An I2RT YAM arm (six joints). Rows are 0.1 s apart.
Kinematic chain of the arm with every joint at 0, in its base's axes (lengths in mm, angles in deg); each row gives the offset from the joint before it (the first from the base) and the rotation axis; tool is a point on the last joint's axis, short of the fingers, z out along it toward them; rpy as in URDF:
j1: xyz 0 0 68 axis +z
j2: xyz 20 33.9 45.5 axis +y
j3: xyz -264 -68.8 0 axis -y
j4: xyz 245 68.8 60 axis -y
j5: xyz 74 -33.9 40.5 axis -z
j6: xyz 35.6 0 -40.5 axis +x
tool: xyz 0 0 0 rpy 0 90 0
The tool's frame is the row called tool.
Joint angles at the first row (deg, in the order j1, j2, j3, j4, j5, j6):
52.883 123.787 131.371 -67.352 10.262 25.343
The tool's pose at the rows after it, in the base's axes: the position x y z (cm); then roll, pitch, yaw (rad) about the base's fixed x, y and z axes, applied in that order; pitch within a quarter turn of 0, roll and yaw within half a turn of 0:
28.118 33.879 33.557 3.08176 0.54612 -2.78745
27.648 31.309 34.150 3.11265 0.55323 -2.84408
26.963 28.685 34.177 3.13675 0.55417 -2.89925
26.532 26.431 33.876 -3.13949 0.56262 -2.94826
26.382 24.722 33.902 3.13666 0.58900 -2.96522
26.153 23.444 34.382 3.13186 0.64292 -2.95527
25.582 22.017 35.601 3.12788 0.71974 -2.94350
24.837 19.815 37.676 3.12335 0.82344 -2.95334
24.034 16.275 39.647 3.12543 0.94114 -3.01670
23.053 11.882 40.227 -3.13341 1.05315 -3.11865
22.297 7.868 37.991 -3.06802 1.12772 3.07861
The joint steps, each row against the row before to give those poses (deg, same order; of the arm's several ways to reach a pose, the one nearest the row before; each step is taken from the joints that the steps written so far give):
-1.574 -4.086 -5.068 -0.132 2.207 1.465
-1.486 -5.576 -6.844 0.415 2.601 1.683
-1.530 -5.813 -7.912 1.028 1.989 1.682
-1.705 -4.875 -7.062 2.100 1.093 0.962
-1.682 -3.802 -4.936 2.926 0.088 -1.158
-1.181 -3.541 -3.739 3.695 0.350 -2.557
-1.005 -4.262 -2.950 3.453 0.764 -2.907
-1.880 -5.376 -2.230 3.148 1.225 -3.191
-4.023 -6.799 -3.477 3.564 2.119 -2.908
-6.140 -7.955 -6.753 5.158 2.973 -2.797
-7.125 -7.606 -11.538 8.128 2.799 -2.753

